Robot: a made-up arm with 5 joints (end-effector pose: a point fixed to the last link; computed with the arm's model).
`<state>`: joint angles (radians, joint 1 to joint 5).
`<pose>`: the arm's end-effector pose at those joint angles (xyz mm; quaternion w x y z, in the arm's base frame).
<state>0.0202 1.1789 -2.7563 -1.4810 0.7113</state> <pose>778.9 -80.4 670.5 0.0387 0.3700 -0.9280 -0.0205</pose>
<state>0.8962 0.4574 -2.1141 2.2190 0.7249</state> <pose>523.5 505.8 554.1 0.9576 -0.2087 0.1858 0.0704</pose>
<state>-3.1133 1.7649 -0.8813 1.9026 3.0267</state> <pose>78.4 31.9 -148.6 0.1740 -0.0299 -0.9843 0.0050</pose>
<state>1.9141 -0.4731 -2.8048 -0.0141 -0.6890</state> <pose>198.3 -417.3 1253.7 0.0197 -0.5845 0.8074 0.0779</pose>
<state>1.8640 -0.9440 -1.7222 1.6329 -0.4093</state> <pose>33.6 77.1 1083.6 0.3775 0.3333 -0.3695 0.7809</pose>
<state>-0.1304 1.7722 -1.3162 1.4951 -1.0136</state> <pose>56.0 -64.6 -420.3 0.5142 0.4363 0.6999 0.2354</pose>
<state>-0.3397 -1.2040 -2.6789 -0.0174 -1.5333</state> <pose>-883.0 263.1 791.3 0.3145 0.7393 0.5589 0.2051</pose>
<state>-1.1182 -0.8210 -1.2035 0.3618 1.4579</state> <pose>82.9 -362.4 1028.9 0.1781 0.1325 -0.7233 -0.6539</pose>
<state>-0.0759 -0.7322 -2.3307 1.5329 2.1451</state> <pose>-103.1 -78.2 1179.9 0.3139 0.5970 -0.3427 -0.6539</pose>
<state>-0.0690 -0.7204 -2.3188 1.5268 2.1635</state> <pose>-85.6 -79.7 1181.0 0.3128 0.5957 -0.3320 -0.6611</pose>
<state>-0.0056 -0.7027 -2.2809 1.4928 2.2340</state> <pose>-45.8 -83.9 1183.6 0.3137 0.6096 -0.2877 -0.6687</pose>
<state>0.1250 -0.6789 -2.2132 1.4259 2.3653</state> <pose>18.9 -79.6 1185.2 0.3173 0.6336 -0.2024 -0.6759</pose>
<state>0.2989 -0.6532 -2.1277 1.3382 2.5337</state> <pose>92.5 -52.2 1182.0 0.3229 0.6505 -0.0897 -0.6816</pose>
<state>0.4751 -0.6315 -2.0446 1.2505 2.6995</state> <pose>150.2 -4.0 1174.1 0.3291 0.6503 0.0228 -0.6843</pose>
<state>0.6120 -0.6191 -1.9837 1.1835 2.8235</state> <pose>179.1 42.3 1166.2 0.3345 0.6398 0.1072 -0.6836</pose>
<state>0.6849 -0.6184 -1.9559 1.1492 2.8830</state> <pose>184.3 65.1 1163.3 0.3383 0.6336 0.1500 -0.6794</pose>
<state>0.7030 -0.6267 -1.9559 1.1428 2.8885</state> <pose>176.9 63.5 1165.9 0.3404 0.6372 0.1588 -0.6730</pose>
